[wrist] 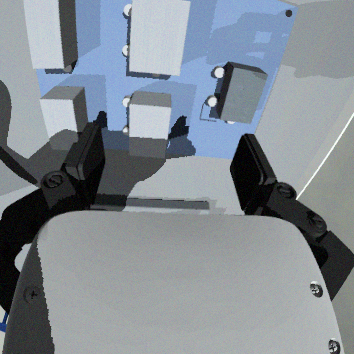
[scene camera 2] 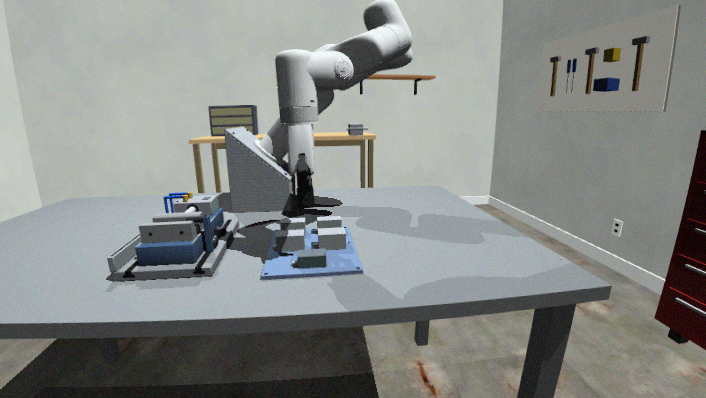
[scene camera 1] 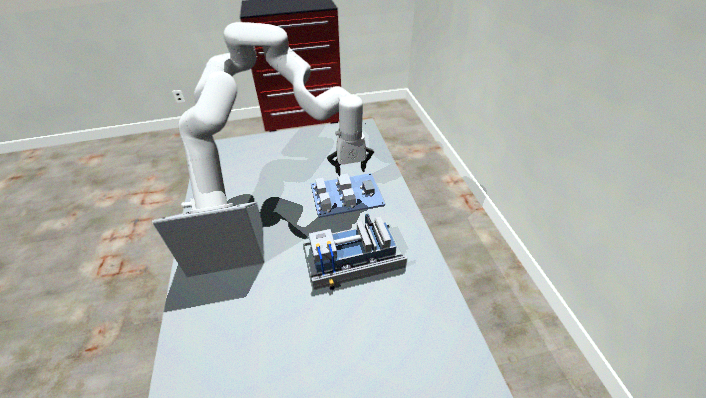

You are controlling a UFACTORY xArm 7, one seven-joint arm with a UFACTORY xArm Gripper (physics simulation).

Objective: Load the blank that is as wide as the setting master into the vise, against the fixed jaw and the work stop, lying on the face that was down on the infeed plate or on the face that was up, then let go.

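Frame: origin at the arm's base, x left, y back, z up, level; centimetres.
Seen in the pictures: gripper, fingertip midpoint: [wrist: 170, 145] [scene camera 2: 306, 201] [scene camera 1: 350, 171]; arm's base at its link origin: [scene camera 2: 268, 153] [scene camera 1: 212, 209].
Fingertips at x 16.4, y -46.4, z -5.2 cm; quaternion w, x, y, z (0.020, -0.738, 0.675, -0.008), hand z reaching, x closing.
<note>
Pixels of each thing's top centre, then the offset from my fingertips to it. Level surfaces: height alone.
- blue infeed plate at its top centre: [wrist: 153, 77] [scene camera 2: 311, 246] [scene camera 1: 346, 193] dx +0.6, dy +1.8, dz -11.0 cm
- setting master at its top centre: [wrist: 242, 97] [scene camera 2: 311, 252] [scene camera 1: 368, 184] dx +1.2, dy -7.1, dz -8.5 cm
- vise at its top centre: [scene camera 2: 181, 207] [scene camera 1: 352, 235] dx -28.7, dy +4.2, dz -1.9 cm
- grey rail at its top centre: [scene camera 1: 360, 267] dx -37.6, dy +3.3, dz -6.8 cm
- table at its surface level: dz -11.8 cm
My gripper [scene camera 1: 351, 170] [scene camera 2: 305, 202] [wrist: 170, 145] is open and empty, pointing down above the infeed area. The blue infeed plate [scene camera 1: 377, 200] [scene camera 2: 345, 267] [wrist: 200, 30] bears four light grey blanks and a smaller, darker grey block, apparently the setting master [scene camera 1: 368, 187] [scene camera 2: 311, 258] [wrist: 243, 93]. In the wrist view, two blanks [wrist: 160, 37] [wrist: 44, 32] are at the top and two [wrist: 149, 117] [wrist: 62, 112] nearer the fingers. Which blank matches the master's width is unclear. The vise [scene camera 1: 350, 248] [scene camera 2: 170, 254] has parted jaws, with no blank visible between them.
The vise stands beside the plate, with blue hoses [scene camera 1: 321, 260] and a grey rail [scene camera 1: 360, 272] along its near side. The arm's grey pedestal [scene camera 1: 215, 242] [scene camera 2: 255, 185] stands left of the vise in scene view 1. A red drawer cabinet [scene camera 1: 300, 60] stands beyond the table [scene camera 1: 325, 340].
</note>
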